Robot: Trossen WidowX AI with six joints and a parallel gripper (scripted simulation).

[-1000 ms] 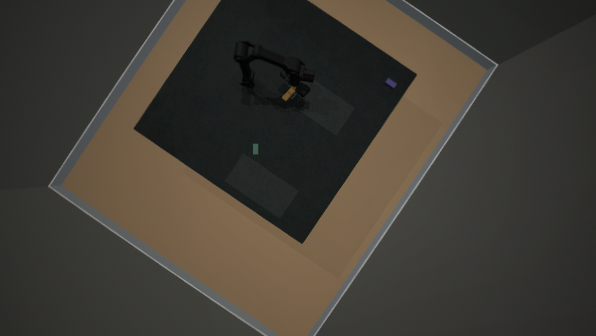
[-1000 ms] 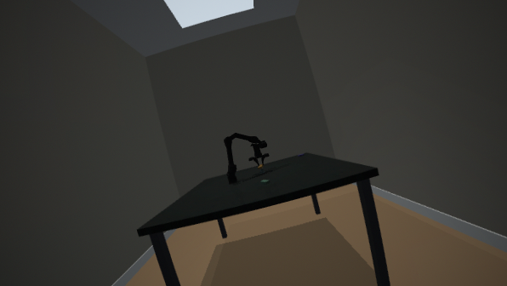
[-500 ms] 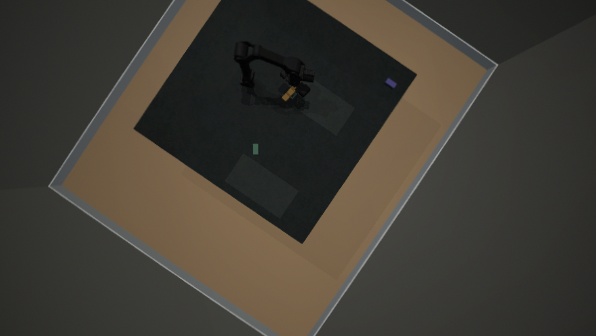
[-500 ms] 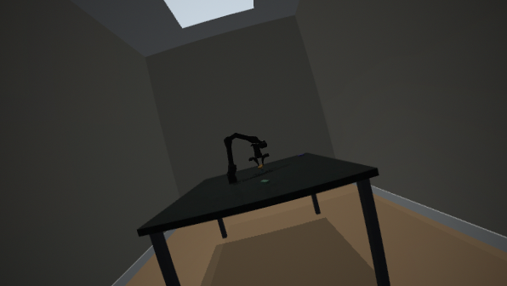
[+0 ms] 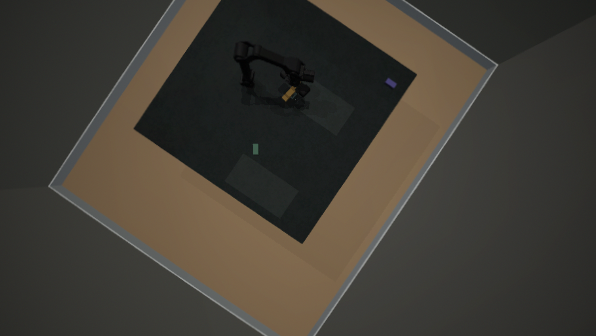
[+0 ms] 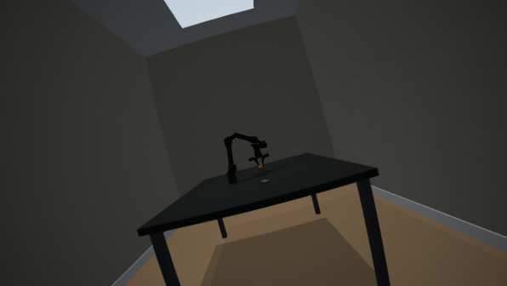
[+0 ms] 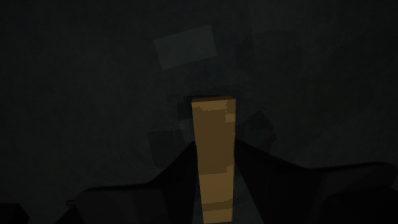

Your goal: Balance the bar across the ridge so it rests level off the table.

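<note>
Right now the orange bar is 30 mm to the right of my gripper tip. The rest, counted from my gripper tip: green block: 440 mm to the right, 50 mm below; then purple block: 470 mm ahead, 380 mm to the left, 50 mm below.
</note>
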